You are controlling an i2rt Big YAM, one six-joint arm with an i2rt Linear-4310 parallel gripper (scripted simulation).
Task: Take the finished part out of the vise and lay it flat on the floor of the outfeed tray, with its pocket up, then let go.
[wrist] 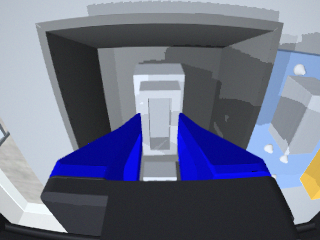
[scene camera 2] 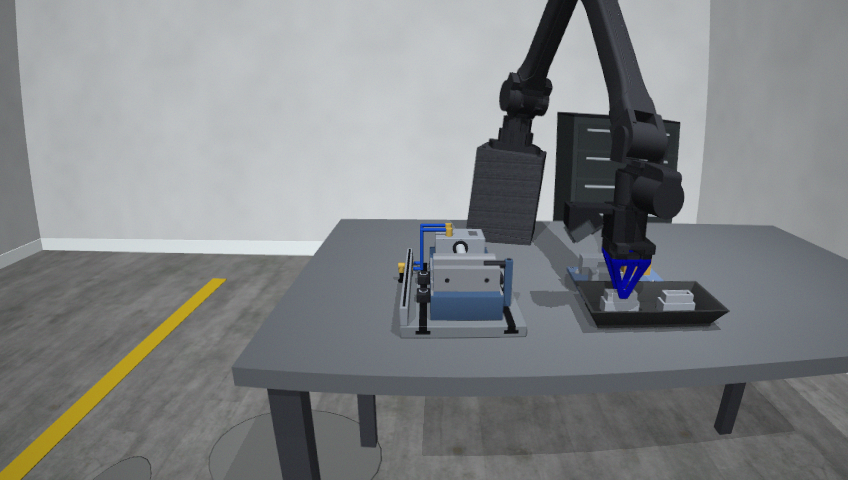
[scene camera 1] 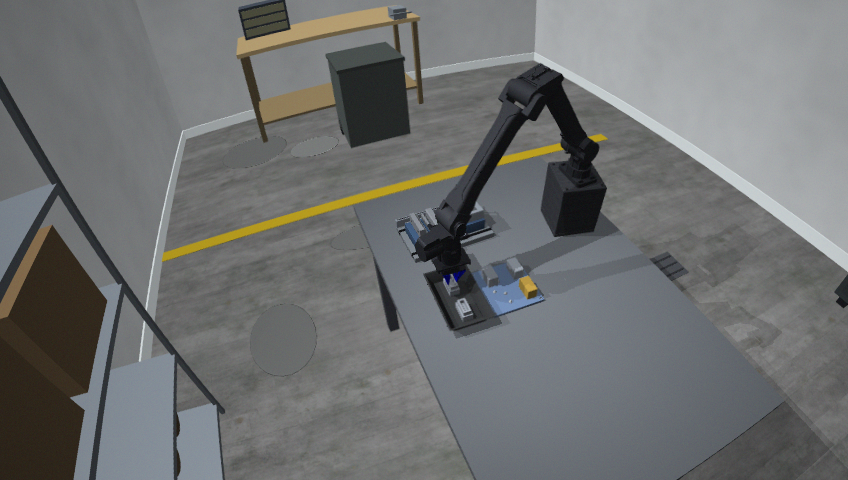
Labels:
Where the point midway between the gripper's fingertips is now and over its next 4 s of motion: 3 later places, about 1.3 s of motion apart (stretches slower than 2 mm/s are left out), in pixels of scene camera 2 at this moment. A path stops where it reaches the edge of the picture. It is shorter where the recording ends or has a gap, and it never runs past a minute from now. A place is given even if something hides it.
My gripper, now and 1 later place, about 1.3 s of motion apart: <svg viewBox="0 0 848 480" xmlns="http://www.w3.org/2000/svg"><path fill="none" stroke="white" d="M621 295L631 216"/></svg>

